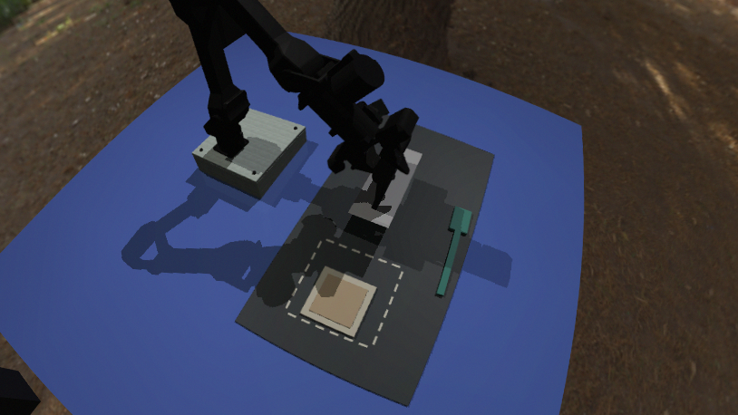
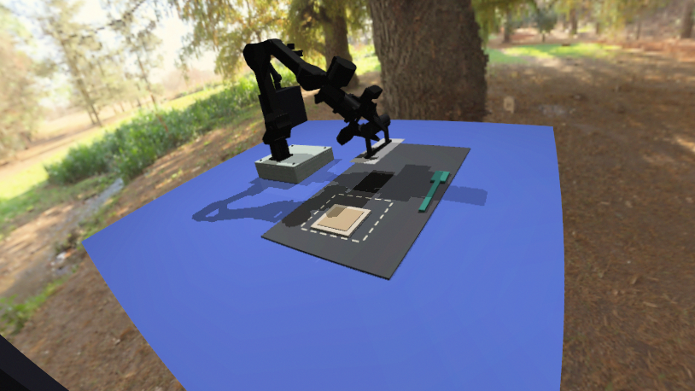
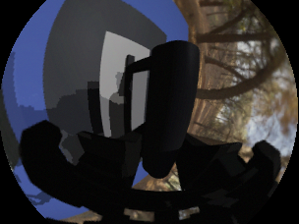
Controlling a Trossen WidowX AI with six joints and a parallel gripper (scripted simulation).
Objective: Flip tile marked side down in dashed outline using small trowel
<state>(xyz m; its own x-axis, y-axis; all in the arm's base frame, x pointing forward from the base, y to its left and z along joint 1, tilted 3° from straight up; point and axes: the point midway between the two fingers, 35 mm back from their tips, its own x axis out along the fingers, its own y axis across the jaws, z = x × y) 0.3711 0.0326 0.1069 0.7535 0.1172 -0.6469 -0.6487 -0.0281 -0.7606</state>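
Now: the dark mat 20 mm to the right of my gripper tip and 150 mm below it. Also, from my gripper tip: green trowel: 140 mm ahead, 10 mm to the left, 130 mm below; tile: 10 mm behind, 210 mm to the right, 130 mm below.
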